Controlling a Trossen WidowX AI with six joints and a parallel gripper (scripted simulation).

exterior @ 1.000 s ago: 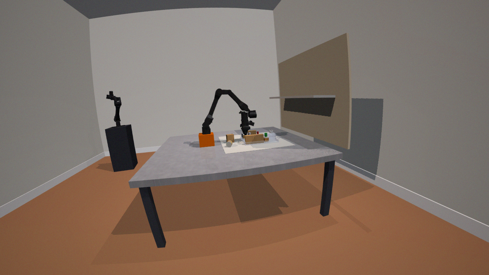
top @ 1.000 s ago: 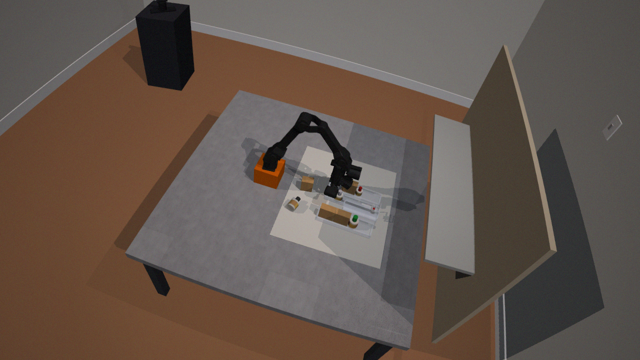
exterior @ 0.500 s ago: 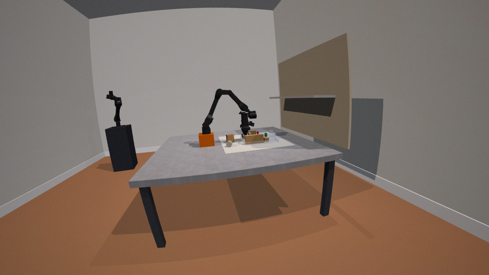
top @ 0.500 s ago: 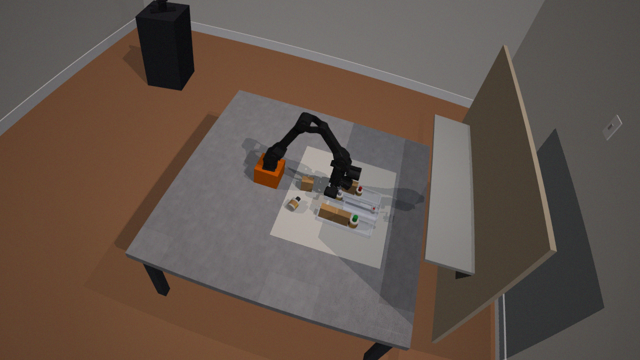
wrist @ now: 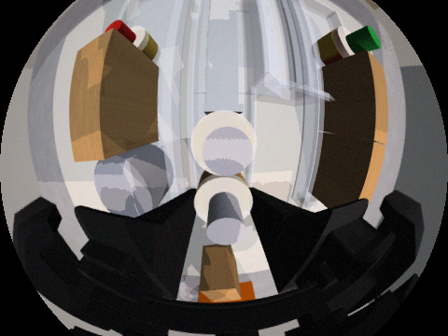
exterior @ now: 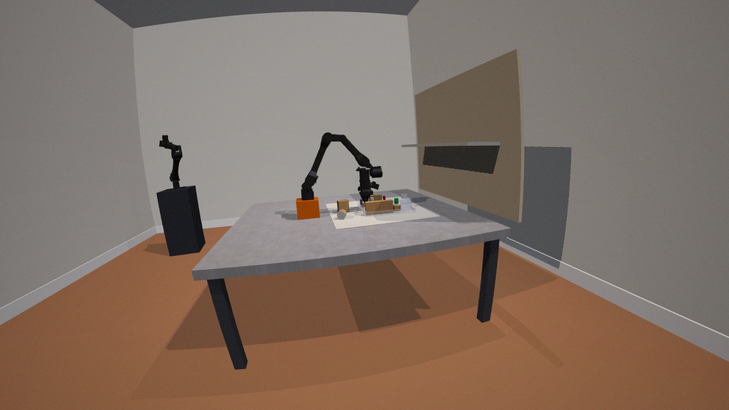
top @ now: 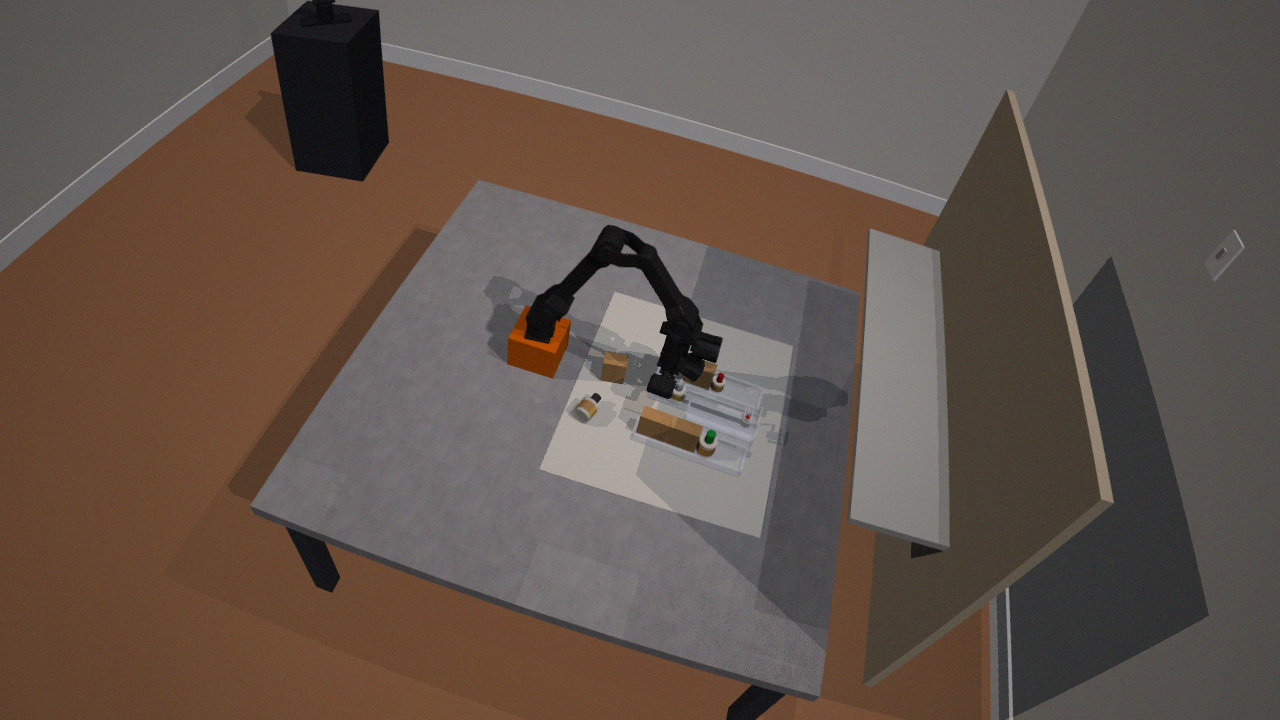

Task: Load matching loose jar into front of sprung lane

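The brown box lies 13 cm behind my gripper tip and 3 cm to the left of it. The rest, counted from my gripper tip: clear lane rack: 14 cm ahead, 5 cm to the right, 1 cm below; wall shelf: 50 cm ahead, 33 cm above, 8 cm to the right.
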